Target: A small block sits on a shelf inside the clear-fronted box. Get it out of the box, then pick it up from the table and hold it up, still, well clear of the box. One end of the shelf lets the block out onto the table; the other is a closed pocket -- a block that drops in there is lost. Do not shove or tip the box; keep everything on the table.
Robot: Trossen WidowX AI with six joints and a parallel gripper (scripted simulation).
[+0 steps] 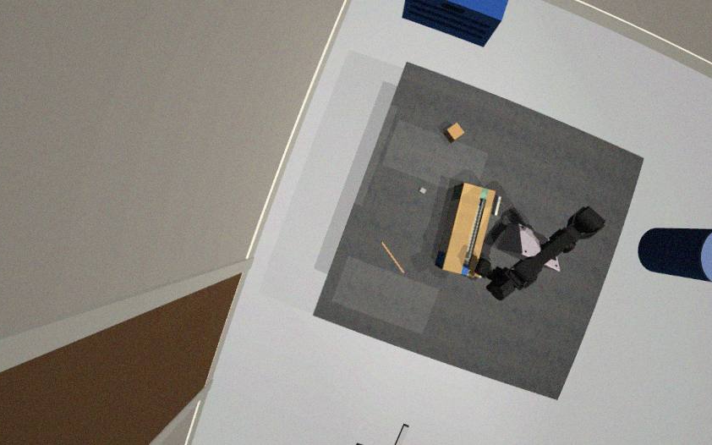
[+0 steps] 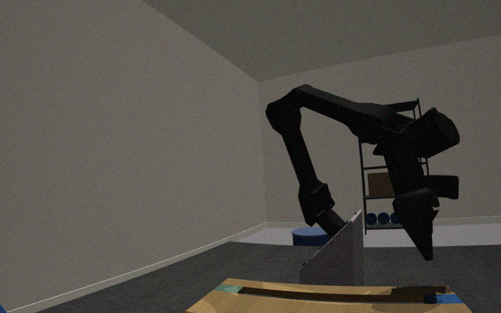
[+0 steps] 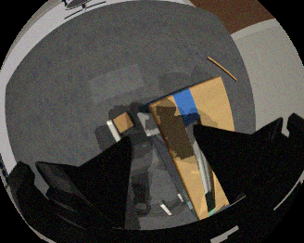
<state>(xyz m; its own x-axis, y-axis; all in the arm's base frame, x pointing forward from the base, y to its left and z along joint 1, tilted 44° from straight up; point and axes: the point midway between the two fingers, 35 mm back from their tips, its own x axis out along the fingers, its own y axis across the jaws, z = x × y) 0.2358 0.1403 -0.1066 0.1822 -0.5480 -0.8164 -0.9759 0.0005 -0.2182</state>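
Right now my gripper tip is 40 mm past the brown block, 10 mm to the right of it and 150 mm above it. Round my gripper tip: box: 60 mm ahead, 160 mm to the right, 110 mm below; then tan cube: 280 mm ahead, 560 mm to the right, 140 mm below; then thin orange stick: 350 mm ahead, 80 mm to the left, 170 mm below.
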